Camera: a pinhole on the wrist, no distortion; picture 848 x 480 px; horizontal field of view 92.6 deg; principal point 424.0 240.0 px. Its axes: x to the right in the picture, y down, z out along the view. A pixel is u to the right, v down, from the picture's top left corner.
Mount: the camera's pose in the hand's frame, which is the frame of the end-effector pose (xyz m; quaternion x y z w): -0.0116 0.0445 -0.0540 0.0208 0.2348 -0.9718 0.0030
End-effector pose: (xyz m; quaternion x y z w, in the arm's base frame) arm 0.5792 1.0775 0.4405 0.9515 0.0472 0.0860 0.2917
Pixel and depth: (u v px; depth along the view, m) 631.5 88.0 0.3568
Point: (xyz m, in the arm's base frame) 0.4337 0.8737 0.1547
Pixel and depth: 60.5 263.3 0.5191
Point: 1.0750 1.0945 0.0383
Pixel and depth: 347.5 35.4 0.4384
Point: 0.7145 0.8100 0.1117
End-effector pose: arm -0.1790 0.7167 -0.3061 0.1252 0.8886 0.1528 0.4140
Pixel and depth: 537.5 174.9 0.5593
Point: 0.2979 0.6100 -0.5131
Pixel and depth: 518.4 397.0 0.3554
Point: 0.0157 0.4913 -0.4416
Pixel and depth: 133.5 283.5 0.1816
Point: -0.1738 0.7213 -0.4686
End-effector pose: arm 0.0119 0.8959 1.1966 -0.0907 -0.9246 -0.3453 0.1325
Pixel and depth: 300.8 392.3 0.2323
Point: -0.0940 0.8725 1.0427
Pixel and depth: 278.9 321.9 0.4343
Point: -0.2244 0.9303 0.8764
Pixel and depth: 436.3 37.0 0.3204
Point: 0.0016 1.1249 0.9901
